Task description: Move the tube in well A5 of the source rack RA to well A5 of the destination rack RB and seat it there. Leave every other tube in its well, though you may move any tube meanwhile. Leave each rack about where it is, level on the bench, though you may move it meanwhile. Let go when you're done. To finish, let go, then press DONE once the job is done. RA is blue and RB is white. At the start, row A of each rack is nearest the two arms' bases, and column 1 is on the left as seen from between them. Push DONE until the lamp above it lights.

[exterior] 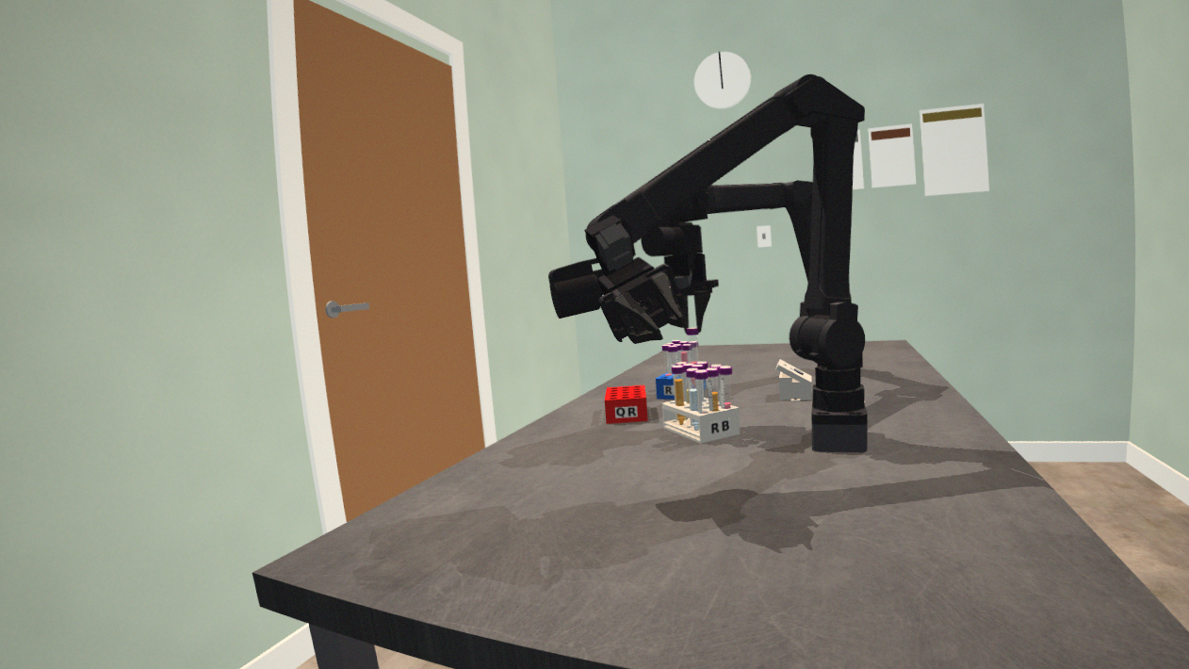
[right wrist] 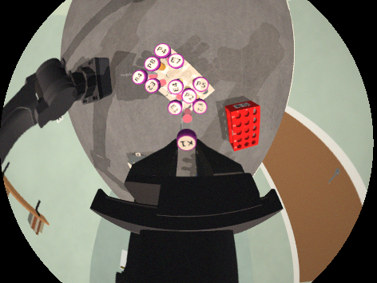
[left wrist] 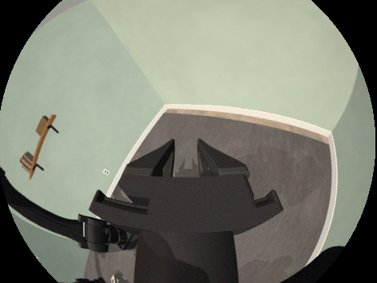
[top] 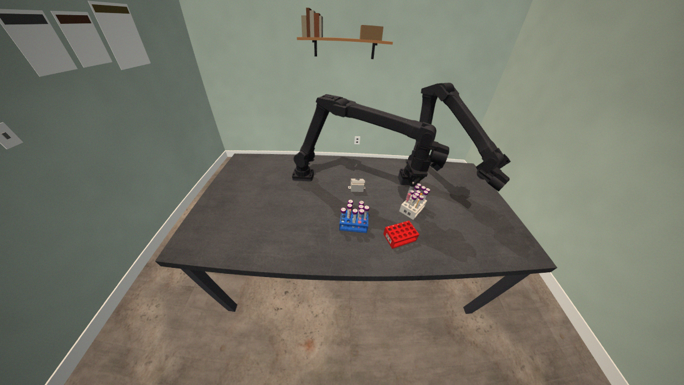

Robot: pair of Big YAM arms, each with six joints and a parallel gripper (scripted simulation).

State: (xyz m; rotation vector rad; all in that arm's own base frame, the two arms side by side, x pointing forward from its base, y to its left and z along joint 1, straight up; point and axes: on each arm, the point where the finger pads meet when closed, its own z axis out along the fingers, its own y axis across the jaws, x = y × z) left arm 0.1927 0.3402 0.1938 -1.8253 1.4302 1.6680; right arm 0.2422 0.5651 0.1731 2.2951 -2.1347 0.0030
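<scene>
My right hand is 6 cm above the tube and 1 cm to the right of it. Round my right hand: red rack: 16 cm below, 16 cm ahead, 5 cm to the right; then white rack: 16 cm below, 6 cm to the left, 2 cm behind; then rack RA: 26 cm to the right, 16 cm below, 9 cm ahead.
</scene>
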